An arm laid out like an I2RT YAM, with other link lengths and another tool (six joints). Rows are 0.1 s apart.
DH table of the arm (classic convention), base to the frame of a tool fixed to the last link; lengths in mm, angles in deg. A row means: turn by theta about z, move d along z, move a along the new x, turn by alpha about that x. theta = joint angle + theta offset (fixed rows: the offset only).
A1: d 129.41, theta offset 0, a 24.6, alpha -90
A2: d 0, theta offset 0, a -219.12, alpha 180
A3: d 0, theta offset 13.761, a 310.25, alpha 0
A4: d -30.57, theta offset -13.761, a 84.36, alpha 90
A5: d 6.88, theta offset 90, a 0, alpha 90
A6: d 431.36, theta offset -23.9, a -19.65, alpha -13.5
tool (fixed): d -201.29, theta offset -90, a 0, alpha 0
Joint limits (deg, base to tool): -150..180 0..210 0..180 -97..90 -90..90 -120..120
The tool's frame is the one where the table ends.
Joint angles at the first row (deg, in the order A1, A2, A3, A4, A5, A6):
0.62, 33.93, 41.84, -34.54, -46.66, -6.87
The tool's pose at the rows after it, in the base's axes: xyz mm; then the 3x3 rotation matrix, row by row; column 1 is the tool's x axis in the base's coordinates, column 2 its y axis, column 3 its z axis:
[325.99, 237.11, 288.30], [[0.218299, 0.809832, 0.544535], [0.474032, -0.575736, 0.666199], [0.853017, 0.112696, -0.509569]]
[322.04, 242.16, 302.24], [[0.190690, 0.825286, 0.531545], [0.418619, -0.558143, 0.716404], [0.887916, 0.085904, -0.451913]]
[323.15, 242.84, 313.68], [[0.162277, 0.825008, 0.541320], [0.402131, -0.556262, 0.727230], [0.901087, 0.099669, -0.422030]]
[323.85, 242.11, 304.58], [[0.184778, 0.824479, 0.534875], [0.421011, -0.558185, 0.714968], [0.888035, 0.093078, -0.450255]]
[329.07, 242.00, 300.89], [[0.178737, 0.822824, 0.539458], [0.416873, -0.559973, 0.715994], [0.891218, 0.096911, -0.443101]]
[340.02, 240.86, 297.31], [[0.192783, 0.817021, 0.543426], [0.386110, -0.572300, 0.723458], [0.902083, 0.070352, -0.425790]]
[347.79, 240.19, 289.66], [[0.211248, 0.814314, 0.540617], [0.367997, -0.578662, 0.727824], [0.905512, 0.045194, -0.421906]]
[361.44, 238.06, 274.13], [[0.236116, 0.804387, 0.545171], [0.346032, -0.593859, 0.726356], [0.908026, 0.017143, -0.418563]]
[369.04, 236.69, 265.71], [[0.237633, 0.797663, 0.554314], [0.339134, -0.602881, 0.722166], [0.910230, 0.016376, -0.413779]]
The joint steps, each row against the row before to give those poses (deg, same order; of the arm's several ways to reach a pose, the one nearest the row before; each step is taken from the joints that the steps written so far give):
-0.01, -1.32, -1.76, 0.34, -2.12, 3.25
0.01, -1.40, -2.19, 5.36, -3.24, 4.65
-0.01, -0.01, -0.01, 2.91, -0.63, 1.52
0.01, 0.70, 0.62, -2.63, 0.71, -1.75
0.00, 0.62, -1.05, 2.44, 0.00, 0.42
-0.01, 1.23, -1.77, 4.92, 0.00, 3.17
0.01, 1.23, -1.40, 3.08, 0.00, 1.85
0.00, 2.18, -2.46, 5.27, 0.61, 2.27
0.00, 1.33, -1.40, 3.44, 0.53, 0.72

